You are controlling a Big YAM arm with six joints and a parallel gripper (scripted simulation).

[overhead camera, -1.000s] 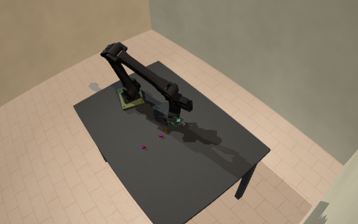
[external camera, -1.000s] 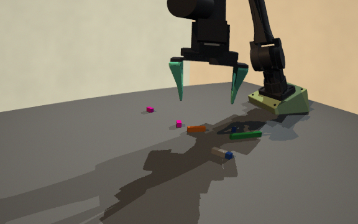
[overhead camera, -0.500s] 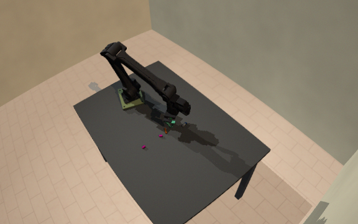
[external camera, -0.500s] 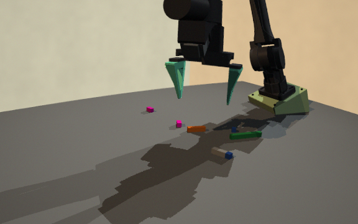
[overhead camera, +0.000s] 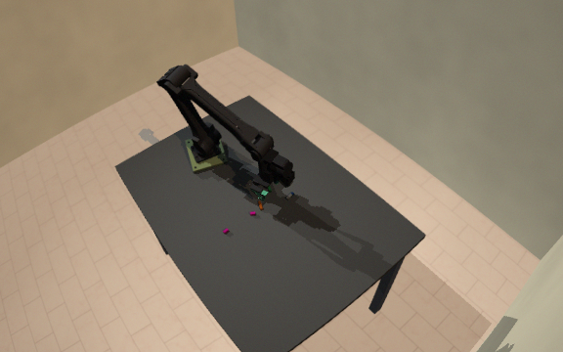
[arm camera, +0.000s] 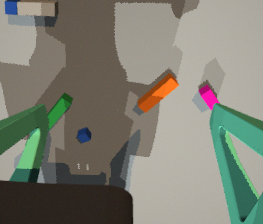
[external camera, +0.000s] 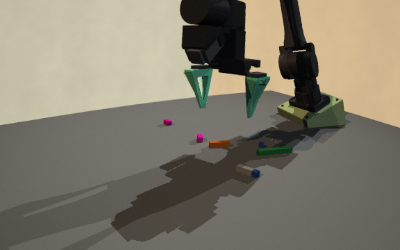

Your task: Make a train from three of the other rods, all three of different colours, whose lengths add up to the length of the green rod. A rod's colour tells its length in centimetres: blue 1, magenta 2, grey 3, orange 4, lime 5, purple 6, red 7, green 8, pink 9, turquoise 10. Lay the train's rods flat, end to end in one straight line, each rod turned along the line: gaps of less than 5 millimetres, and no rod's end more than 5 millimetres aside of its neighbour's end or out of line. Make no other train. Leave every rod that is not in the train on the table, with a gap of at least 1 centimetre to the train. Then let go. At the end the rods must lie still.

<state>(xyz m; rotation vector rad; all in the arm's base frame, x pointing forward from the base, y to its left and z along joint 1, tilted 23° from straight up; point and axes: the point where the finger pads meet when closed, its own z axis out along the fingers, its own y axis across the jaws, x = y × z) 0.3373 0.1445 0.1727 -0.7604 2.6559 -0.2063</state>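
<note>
The orange rod lies 8 cm below my hand, 4 cm to the right of it and 1 cm behind it. From my hand the other things lie so: grey rod (8 cm to the left, 8 cm below); magenta rod (8 cm to the right, 8 cm below, 1 cm ahead); green rod (10 cm behind, 8 cm below, 4 cm to the left).
</note>
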